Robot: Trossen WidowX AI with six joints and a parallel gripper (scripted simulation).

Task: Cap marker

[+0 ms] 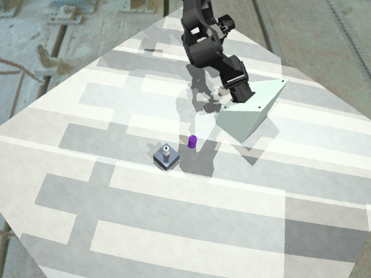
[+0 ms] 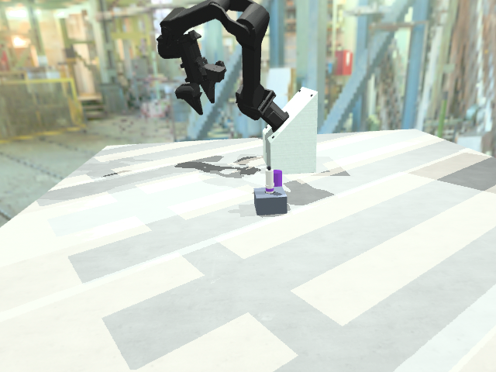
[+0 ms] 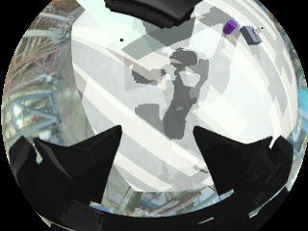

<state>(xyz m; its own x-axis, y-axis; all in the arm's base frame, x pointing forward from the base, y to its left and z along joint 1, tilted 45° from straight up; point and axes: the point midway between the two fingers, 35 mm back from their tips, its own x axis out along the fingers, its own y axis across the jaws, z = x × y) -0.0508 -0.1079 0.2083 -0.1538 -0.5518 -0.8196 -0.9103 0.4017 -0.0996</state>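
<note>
Right now the purple cap is 270 mm ahead of my gripper tip, 190 mm to the left of it and 150 mm below it. Round my gripper tip: dark grey holder block (380 mm ahead, 160 mm to the left, 160 mm below).
</note>
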